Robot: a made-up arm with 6 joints. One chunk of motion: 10 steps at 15 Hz.
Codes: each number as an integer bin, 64 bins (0 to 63) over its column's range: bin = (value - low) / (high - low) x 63, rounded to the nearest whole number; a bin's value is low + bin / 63 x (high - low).
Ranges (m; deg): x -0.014..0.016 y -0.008..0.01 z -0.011..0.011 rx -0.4..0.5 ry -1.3..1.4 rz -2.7..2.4
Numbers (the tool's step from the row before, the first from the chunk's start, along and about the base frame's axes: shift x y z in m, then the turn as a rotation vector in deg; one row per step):
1: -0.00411 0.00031 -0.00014 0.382 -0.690 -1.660
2: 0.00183 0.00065 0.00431 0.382 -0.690 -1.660
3: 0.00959 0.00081 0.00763 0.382 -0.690 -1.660
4: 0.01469 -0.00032 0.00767 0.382 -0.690 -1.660
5: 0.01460 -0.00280 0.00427 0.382 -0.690 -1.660
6: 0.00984 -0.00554 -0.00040 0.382 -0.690 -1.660
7: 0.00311 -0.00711 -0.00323 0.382 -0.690 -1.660
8: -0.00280 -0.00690 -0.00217 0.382 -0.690 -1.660
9: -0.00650 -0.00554 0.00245 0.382 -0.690 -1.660
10: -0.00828 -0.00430 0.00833 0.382 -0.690 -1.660
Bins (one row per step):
1: 21 29 31 55 14 13
2: 33 30 44 55 14 13
3: 50 31 53 55 14 13
4: 60 27 53 55 14 13
5: 60 18 44 55 14 13
6: 50 9 30 55 14 13
7: 36 3 22 55 14 13
8: 24 4 25 55 14 13
9: 16 9 39 55 14 13
10: 12 13 55 55 14 13

